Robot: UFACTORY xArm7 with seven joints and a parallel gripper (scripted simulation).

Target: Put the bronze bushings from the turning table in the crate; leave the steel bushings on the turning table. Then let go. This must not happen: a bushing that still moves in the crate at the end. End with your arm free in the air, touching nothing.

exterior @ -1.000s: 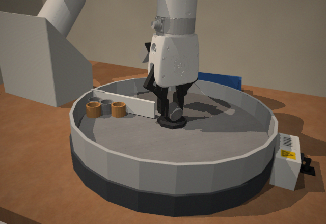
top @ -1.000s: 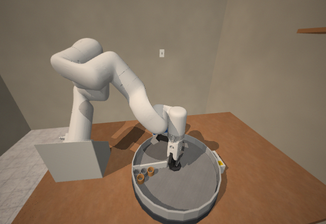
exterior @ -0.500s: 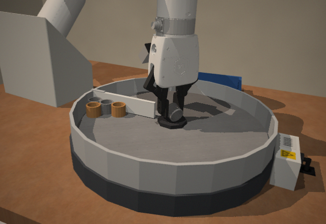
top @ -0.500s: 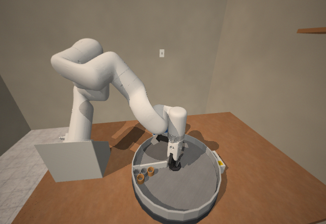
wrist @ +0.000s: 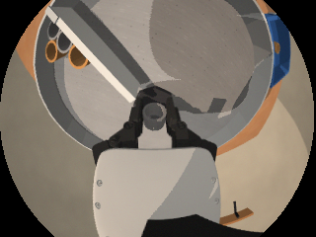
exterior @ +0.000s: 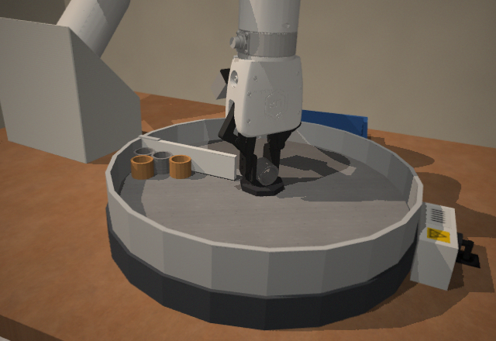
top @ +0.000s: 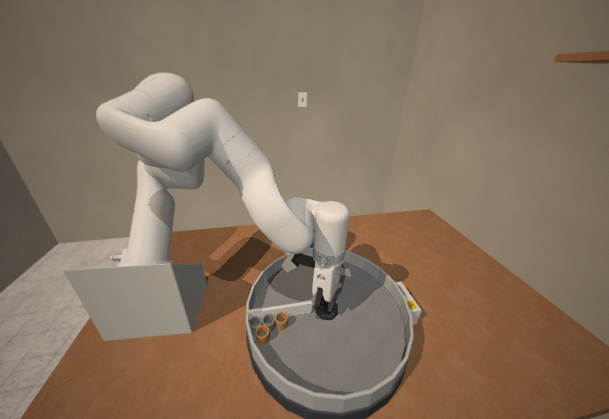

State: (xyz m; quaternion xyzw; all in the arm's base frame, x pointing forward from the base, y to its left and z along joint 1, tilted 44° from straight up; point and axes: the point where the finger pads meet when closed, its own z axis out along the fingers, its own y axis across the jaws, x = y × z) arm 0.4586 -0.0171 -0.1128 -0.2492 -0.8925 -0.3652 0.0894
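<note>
The turning table is 1 cm ahead of my hand and 4 cm below it. Also, from my hand: blue crate: 1 cm behind, 36 cm to the left, 6 cm below.
</note>
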